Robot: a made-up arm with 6 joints.
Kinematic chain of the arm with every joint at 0, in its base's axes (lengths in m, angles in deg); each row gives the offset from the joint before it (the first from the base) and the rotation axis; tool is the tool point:
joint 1: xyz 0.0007 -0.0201 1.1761 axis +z
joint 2: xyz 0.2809 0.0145 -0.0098 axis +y
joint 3: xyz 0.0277 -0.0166 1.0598 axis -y
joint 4: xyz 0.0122 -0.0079 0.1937 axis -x
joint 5: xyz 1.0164 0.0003 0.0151 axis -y
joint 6: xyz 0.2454 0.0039 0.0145 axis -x
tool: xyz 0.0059 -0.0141 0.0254
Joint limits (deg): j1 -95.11..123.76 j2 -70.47..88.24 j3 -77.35..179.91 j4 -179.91..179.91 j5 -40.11..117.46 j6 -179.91..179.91
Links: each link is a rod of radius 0.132 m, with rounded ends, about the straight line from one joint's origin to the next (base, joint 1, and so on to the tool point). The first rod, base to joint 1, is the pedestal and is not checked.
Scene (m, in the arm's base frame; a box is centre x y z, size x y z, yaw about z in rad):
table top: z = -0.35
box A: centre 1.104 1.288 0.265 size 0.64 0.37 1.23 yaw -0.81
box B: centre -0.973 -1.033 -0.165 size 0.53 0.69 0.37 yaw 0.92
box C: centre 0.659 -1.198 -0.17 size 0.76 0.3 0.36 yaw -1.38
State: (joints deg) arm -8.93 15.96 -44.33 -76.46 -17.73 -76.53
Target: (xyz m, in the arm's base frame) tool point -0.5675 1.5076 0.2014
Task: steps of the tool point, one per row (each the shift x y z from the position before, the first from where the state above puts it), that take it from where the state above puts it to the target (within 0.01 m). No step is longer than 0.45 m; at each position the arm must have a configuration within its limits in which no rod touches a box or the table.
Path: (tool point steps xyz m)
1: 0.0919 0.3515 0.0365
2: -0.0062 0.3837 0.0384
3: -0.1142 0.3875 0.0408
4: -0.2229 0.3599 0.0427
5: -0.2722 0.2472 -0.2083
6: -0.3379 0.1585 -0.2206
7: -0.3710 0.0506 -0.2277
8: -0.3669 -0.0642 -0.2289
9: -0.3236 -0.1725 -0.2243

